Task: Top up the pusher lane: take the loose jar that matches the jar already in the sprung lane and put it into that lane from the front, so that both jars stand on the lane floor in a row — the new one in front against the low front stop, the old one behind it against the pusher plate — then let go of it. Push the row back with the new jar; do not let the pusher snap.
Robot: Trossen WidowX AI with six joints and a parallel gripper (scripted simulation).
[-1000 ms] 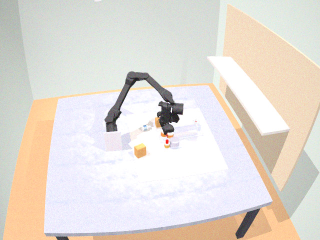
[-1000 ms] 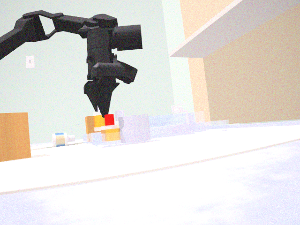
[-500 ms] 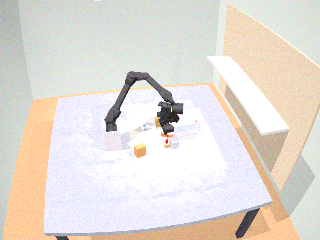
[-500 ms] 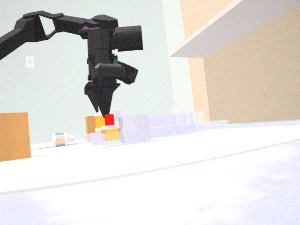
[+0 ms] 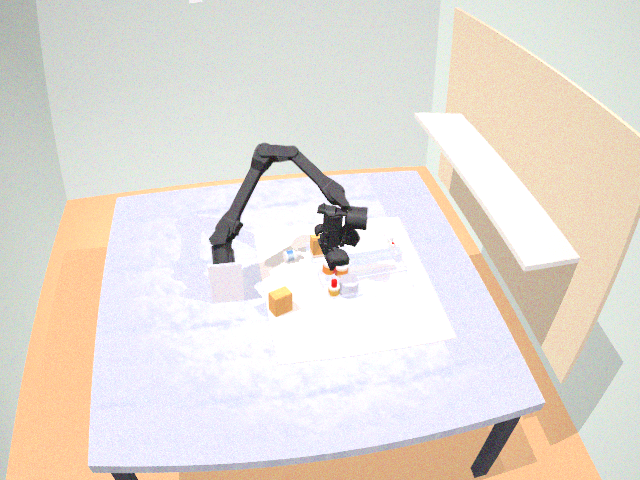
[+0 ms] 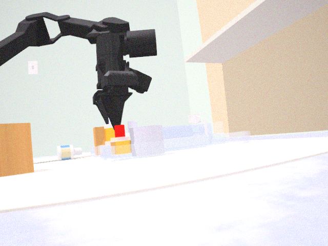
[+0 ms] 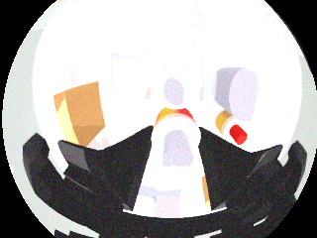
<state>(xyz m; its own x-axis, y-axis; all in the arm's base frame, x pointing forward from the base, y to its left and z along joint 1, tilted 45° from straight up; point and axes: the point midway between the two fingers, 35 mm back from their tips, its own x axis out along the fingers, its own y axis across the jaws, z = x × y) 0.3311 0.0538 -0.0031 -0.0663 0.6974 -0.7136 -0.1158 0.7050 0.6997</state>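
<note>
Right now the grey cylinder is 70 mm to the right of my gripper tip, 50 mm ahead of it and 30 mm below it. Also, from my gripper tip: see-through sprung lane (140 mm ahead, 40 mm to the left, 40 mm below); wall shelf (500 mm ahead, 310 mm above, 10 mm to the left).
</note>
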